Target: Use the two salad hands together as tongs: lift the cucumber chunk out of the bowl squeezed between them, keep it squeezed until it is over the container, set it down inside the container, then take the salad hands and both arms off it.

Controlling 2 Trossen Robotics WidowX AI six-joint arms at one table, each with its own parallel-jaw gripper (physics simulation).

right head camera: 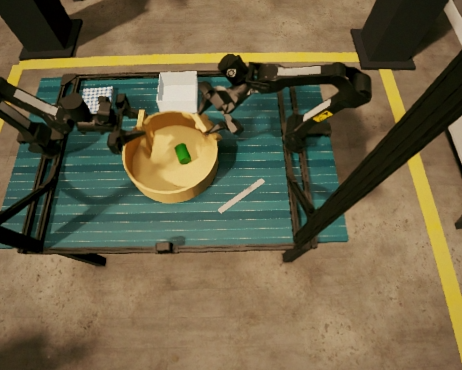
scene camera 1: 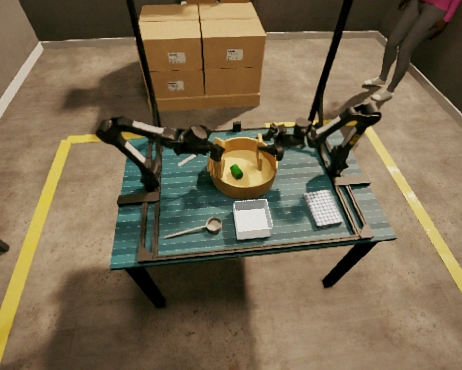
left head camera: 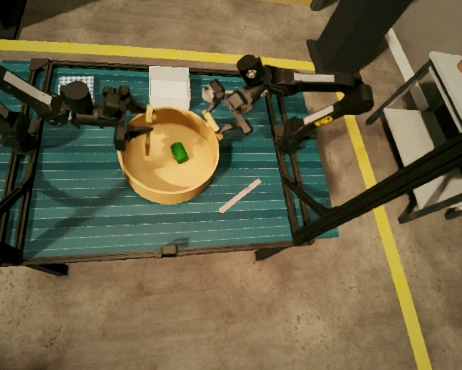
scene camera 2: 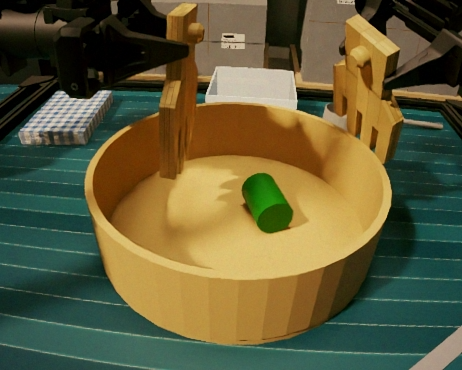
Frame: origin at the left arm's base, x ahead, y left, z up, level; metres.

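Seen in the pictures: left gripper, between the fingertips: [right head camera: 147, 124] [scene camera 1: 256, 143] [left head camera: 153, 120] [scene camera 2: 195, 41]; right gripper, between the fingertips: [right head camera: 200, 126] [left head camera: 209, 125] [scene camera 2: 360, 68]; left arm's base, origin of its link: [right head camera: 51, 151] [scene camera 1: 335, 170] [left head camera: 24, 145]; right arm's base, origin of its link: [right head camera: 293, 145] [scene camera 1: 152, 185] [left head camera: 285, 147].
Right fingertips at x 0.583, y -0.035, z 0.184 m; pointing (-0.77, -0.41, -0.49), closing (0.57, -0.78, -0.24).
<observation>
Offsets run from my right fingertips to a thing's top centre.
The green cucumber chunk @[dx -0.080, dy +0.002, dz -0.151 m] [left head camera: 179, 152] [right head camera: 183, 153] [scene camera 1: 236, 171] [scene camera 2: 267, 202] lies on the floor of the wooden bowl @[dx -0.114, dy -0.013, dz -0.111 m] [left head camera: 167, 196] [right head camera: 170, 195] [scene camera 1: 243, 189] [scene camera 2: 235, 305]. My left gripper [left head camera: 148, 119] [right head camera: 142, 124] is shut on one salad hand @[dx -0.173, dy +0.005, dz +0.047 m] [scene camera 1: 260, 156] [scene camera 2: 180, 90], whose fingers hang inside the bowl, apart from the chunk. My right gripper [left head camera: 214, 123] is shut on the other salad hand [right head camera: 202, 122] [scene camera 1: 218, 162] [scene camera 2: 367, 75], held at the bowl's right back rim in scene camera 2. The white container @[dx -0.109, dy +0.280, dz -0.128 m] [left head camera: 170, 75] [scene camera 1: 250, 236] [scene camera 2: 255, 92] stands beside the bowl.
A checked cloth @[dx -0.445, dy +0.244, dz -0.179 m] [right head camera: 98, 98] [scene camera 1: 323, 207] [scene camera 2: 65, 115] lies on the table. A ladle @[dx +0.143, dy +0.294, dz -0.167 m] [scene camera 1: 213, 225] lies beside the container, on its left in scene camera 1. A pale strip @[dx +0.130, dy -0.153, dz -0.202 m] [left head camera: 240, 196] [right head camera: 241, 196] lies right of the bowl in the head cameras.
</observation>
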